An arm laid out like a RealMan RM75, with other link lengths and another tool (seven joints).
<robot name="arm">
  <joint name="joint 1" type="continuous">
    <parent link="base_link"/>
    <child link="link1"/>
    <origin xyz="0 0 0.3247" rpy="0 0 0"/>
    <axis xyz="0 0 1"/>
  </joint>
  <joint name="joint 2" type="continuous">
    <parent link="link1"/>
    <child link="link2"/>
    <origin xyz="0 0 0" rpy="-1.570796 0 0"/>
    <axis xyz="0 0 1"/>
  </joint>
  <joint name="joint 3" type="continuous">
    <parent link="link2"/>
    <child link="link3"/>
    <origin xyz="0 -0.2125 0" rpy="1.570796 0 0"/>
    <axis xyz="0 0 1"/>
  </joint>
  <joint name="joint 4" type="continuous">
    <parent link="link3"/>
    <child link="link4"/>
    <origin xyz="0 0 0" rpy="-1.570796 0 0"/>
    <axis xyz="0 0 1"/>
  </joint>
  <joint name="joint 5" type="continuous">
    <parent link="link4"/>
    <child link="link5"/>
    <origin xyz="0 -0.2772 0" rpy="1.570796 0 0"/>
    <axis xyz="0 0 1"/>
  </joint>
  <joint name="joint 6" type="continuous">
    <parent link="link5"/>
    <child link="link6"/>
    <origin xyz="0 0 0" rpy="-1.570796 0 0"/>
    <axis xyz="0 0 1"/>
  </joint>
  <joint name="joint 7" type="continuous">
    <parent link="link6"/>
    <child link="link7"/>
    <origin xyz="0 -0.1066 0" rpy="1.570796 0 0"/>
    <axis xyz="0 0 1"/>
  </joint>
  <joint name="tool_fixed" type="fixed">
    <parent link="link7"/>
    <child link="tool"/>
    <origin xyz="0.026 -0.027 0.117" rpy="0 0.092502 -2.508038"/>
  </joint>
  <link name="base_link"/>
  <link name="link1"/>
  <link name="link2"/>
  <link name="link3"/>
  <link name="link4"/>
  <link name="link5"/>
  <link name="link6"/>
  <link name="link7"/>
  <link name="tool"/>
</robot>
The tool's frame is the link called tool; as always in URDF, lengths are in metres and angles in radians. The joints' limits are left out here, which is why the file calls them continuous.
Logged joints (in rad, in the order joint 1, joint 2, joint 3, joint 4, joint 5, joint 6, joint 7), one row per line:
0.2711 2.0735 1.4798 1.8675 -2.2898 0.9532 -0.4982
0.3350 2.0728 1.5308 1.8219 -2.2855 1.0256 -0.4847
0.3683 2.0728 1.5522 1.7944 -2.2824 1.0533 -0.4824
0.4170 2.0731 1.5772 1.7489 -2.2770 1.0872 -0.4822
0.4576 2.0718 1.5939 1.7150 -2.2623 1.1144 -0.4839
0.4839 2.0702 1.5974 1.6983 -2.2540 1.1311 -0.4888
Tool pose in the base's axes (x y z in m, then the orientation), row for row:
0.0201 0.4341 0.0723 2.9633 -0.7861 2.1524
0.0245 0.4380 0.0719 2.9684 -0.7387 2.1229
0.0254 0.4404 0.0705 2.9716 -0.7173 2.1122
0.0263 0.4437 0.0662 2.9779 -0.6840 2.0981
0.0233 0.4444 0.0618 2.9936 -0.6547 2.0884
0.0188 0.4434 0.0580 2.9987 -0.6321 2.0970
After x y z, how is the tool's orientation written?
As angles about the fixed x, y, z axes (roll, pitch, yaw), in radians.
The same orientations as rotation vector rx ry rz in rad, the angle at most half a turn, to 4 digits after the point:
-1.2410 -2.1101 -0.6739
-1.2912 -2.1398 -0.6608
-1.3108 -2.1542 -0.6520
-1.3379 -2.1775 -0.6349
-1.3537 -2.1993 -0.6061
-1.3507 -2.2244 -0.5858

